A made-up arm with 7 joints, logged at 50 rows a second.
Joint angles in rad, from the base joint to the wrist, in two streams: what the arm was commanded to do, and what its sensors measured. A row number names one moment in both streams.
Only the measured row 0 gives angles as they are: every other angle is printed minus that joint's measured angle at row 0.
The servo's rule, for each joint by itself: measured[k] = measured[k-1] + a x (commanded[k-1-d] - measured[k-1]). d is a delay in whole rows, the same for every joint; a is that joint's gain. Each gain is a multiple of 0.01, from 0.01 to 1. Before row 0 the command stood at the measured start. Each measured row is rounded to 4 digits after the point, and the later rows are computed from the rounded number. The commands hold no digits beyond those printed.
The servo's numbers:
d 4
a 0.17 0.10 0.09 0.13 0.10 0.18 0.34
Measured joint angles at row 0: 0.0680, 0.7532, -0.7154, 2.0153, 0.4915, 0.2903, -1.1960
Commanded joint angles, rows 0 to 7: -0.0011, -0.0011, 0.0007, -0.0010, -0.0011, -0.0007, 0.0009; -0.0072, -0.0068, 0.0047, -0.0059, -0.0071, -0.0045, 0.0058; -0.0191, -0.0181, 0.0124, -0.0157, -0.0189, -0.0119, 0.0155; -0.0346, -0.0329, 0.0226, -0.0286, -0.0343, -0.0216, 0.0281; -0.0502, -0.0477, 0.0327, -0.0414, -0.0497, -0.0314, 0.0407; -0.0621, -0.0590, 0.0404, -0.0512, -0.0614, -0.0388, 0.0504; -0.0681, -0.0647, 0.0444, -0.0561, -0.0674, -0.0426, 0.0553; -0.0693, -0.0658, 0.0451, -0.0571, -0.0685, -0.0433, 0.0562
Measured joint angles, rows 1 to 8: 0.0000, 0.0000, 0.0000, 0.0000, 0.0000, 0.0000, 0.0000; 0.0000, 0.0000, 0.0000, 0.0000, 0.0000, 0.0000, 0.0000; 0.0000, 0.0000, 0.0000, 0.0000, 0.0000, 0.0000, 0.0000; 0.0000, 0.0000, 0.0000, 0.0000, 0.0000, 0.0000, 0.0000; -0.0002, -0.0001, 0.0001, -0.0001, -0.0001, -0.0001, 0.0003; -0.0014, -0.0008, 0.0005, -0.0009, -0.0008, -0.0009, 0.0022; -0.0044, -0.0025, 0.0016, -0.0028, -0.0026, -0.0029, 0.0067; -0.0095, -0.0055, 0.0035, -0.0062, -0.0058, -0.0063, 0.0140
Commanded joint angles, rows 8 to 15: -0.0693, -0.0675, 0.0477, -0.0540, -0.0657, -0.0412, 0.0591; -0.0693, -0.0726, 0.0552, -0.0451, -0.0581, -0.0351, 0.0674; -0.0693, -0.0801, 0.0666, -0.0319, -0.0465, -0.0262, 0.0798; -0.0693, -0.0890, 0.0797, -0.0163, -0.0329, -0.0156, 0.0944; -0.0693, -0.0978, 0.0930, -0.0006, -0.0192, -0.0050, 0.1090; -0.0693, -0.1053, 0.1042, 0.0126, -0.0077, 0.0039, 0.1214; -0.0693, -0.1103, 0.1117, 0.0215, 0.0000, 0.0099, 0.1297; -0.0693, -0.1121, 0.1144, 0.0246, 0.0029, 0.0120, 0.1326
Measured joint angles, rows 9 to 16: -0.0164, -0.0097, 0.0061, -0.0108, -0.0102, -0.0108, 0.0231; -0.0242, -0.0146, 0.0092, -0.0161, -0.0153, -0.0158, 0.0324; -0.0317, -0.0196, 0.0124, -0.0213, -0.0205, -0.0206, 0.0402; -0.0381, -0.0242, 0.0153, -0.0260, -0.0253, -0.0247, 0.0456; -0.0434, -0.0285, 0.0182, -0.0296, -0.0293, -0.0277, 0.0502; -0.0478, -0.0329, 0.0215, -0.0316, -0.0322, -0.0290, 0.0560; -0.0515, -0.0376, 0.0256, -0.0316, -0.0336, -0.0285, 0.0641; -0.0545, -0.0427, 0.0305, -0.0296, -0.0335, -0.0262, 0.0744
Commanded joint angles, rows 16 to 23: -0.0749, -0.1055, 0.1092, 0.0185, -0.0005, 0.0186, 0.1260; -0.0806, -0.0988, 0.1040, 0.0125, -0.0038, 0.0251, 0.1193; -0.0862, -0.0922, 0.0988, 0.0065, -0.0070, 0.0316, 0.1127; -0.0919, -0.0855, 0.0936, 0.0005, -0.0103, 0.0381, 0.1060; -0.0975, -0.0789, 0.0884, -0.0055, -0.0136, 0.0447, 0.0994; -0.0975, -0.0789, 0.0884, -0.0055, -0.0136, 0.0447, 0.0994; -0.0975, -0.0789, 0.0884, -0.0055, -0.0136, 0.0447, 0.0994; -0.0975, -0.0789, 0.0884, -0.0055, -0.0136, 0.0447, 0.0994
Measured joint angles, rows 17 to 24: -0.0570, -0.0482, 0.0361, -0.0258, -0.0321, -0.0224, 0.0862; -0.0591, -0.0539, 0.0422, -0.0208, -0.0297, -0.0177, 0.0982; -0.0608, -0.0595, 0.0485, -0.0153, -0.0267, -0.0127, 0.1089; -0.0622, -0.0648, 0.0544, -0.0101, -0.0237, -0.0083, 0.1170; -0.0644, -0.0689, 0.0593, -0.0064, -0.0214, -0.0035, 0.1201; -0.0672, -0.0719, 0.0633, -0.0039, -0.0196, 0.0016, 0.1198; -0.0704, -0.0739, 0.0665, -0.0025, -0.0183, 0.0070, 0.1174; -0.0741, -0.0751, 0.0689, -0.0021, -0.0175, 0.0126, 0.1135
